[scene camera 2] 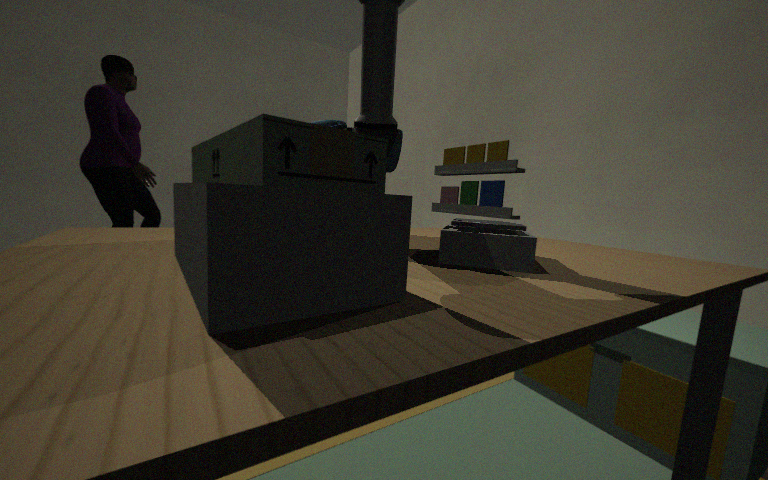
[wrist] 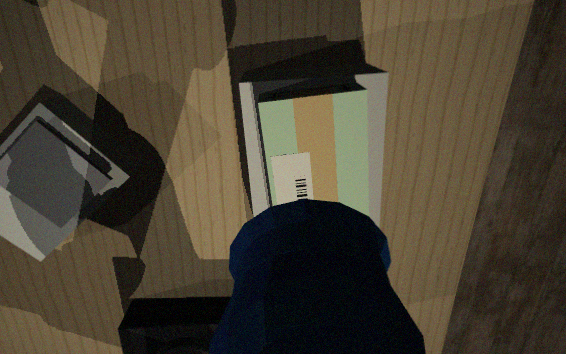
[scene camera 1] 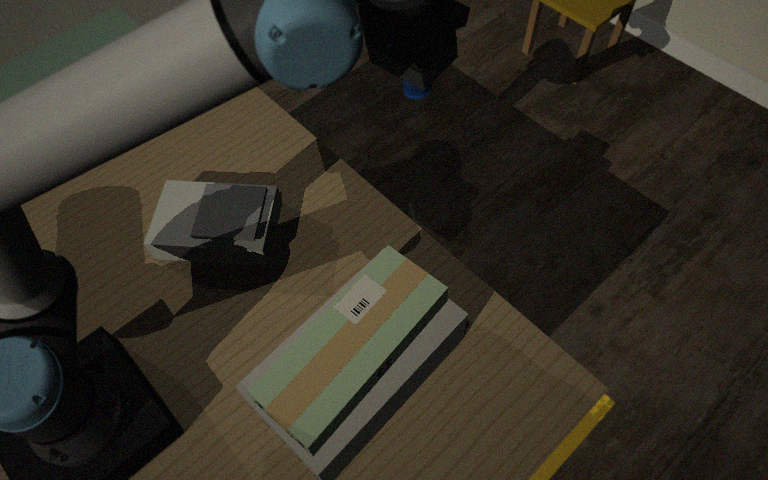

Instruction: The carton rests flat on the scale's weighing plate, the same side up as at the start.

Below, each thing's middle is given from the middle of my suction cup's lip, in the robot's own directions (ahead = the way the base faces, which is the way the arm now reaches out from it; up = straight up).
My suction cup is now 200 mm past the green carton (scene camera 2: pixel 268 150), 40 mm to the left of it and 400 mm above it. Round my suction cup: grey block (scene camera 2: pixel 251 255) (200 mm behind, 40 mm to the right, 490 mm below); scale (scene camera 1: pixel 227 223) (170 mm behind, 400 mm to the left, 510 mm below).
